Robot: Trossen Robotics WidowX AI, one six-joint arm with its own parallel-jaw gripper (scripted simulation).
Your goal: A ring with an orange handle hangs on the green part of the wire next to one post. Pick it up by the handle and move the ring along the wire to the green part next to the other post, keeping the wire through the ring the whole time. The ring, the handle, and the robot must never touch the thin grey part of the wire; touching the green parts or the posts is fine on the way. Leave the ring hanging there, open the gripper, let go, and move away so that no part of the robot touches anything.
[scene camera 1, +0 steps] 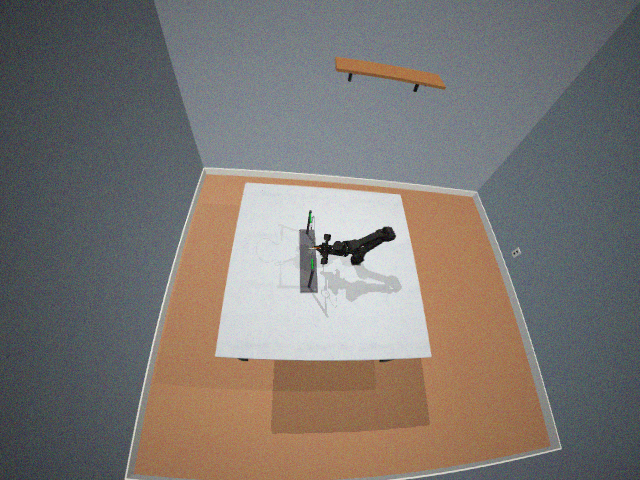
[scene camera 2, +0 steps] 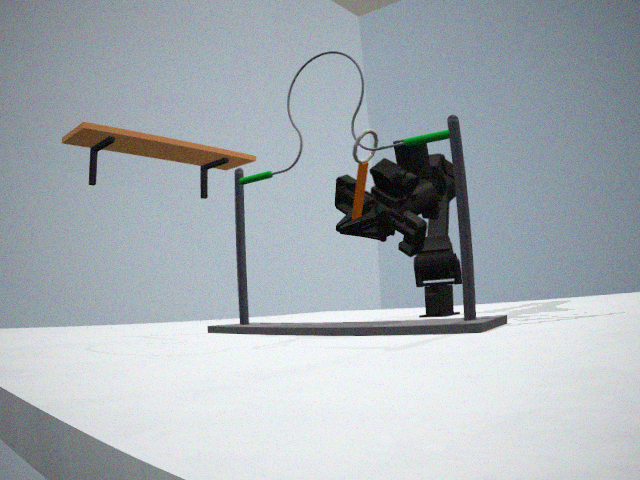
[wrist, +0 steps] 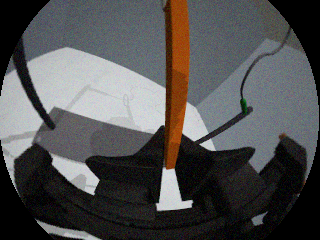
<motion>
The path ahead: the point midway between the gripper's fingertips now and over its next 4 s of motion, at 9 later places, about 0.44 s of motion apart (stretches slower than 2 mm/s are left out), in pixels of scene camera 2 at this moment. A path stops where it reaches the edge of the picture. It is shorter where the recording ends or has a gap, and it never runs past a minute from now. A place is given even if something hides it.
My gripper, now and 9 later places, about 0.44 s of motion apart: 338,229; 365,242; 388,243; 401,242; 410,241; 418,240; 427,239; 432,242; 433,247; 445,237
</motion>
